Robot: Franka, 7 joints.
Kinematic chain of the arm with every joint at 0, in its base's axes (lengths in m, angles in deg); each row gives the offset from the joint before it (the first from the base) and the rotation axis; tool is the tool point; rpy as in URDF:
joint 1: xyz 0 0 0.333 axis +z
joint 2: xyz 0 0 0 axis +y
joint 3: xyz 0 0 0.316 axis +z
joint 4: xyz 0.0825 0 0 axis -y
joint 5: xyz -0.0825 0 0.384 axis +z
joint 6: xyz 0 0 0 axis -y
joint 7: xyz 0.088 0 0 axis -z
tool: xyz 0 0 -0.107 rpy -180 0 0
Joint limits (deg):
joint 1: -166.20..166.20
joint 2: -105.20..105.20
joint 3: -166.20..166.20
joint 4: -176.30..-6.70
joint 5: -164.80..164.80
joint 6: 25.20..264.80
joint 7: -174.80..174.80
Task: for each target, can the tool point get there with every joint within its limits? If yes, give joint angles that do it. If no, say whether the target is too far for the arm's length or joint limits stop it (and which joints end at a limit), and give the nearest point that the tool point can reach.
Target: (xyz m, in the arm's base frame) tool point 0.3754 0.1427 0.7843
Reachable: yes | joints -91.55 -85.64 47.64 -121.70 -130.76 95.94 114.30
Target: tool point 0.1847 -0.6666 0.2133
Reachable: yes | joints -130.38 75.66 69.67 -95.66 26.55 140.50 63.98
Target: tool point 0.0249 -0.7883 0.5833
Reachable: yes | joints -98.82 42.25 13.84 -56.79 -38.98 171.07 -45.81
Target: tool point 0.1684 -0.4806 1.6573
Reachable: no: too far | nearest point 0.1018 -0.2906 1.1337 | short by 0.561 m
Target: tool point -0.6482 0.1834 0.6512
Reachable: yes | joints -38.29 -69.21 -50.08 -23.30 128.09 218.52 25.84
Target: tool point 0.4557 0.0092 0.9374
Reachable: yes | joints -8.07 -13.63 8.64 -80.69 -88.26 134.42 121.10
